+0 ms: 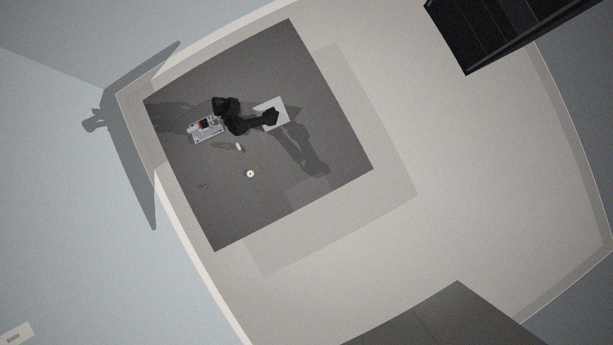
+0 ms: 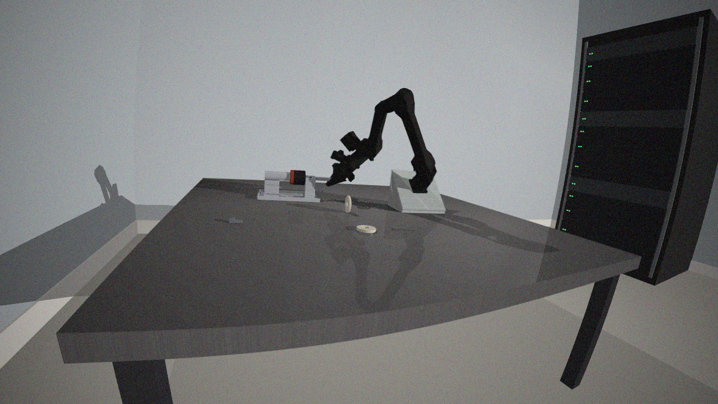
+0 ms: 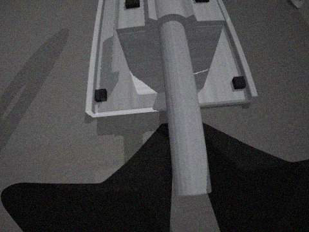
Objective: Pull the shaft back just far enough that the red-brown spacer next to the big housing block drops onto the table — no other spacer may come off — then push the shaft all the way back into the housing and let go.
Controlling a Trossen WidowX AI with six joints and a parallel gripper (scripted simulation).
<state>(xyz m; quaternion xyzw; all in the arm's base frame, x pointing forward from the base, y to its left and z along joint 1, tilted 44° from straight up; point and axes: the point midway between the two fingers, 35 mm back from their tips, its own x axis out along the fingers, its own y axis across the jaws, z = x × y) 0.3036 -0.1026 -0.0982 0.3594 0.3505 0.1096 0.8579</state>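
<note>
Now: the pale shaft 6 cm ahead of my gripper tip and 2 cm above it. From my gripper tip the other things lie so: small grey part (37 cm to the left, 33 cm ahead, 5 cm below); then red-brown spacer (14 cm ahead, 2 cm above, 1 cm to the right); then cream disc (23 cm to the left, 3 cm below, 2 cm behind).
</note>
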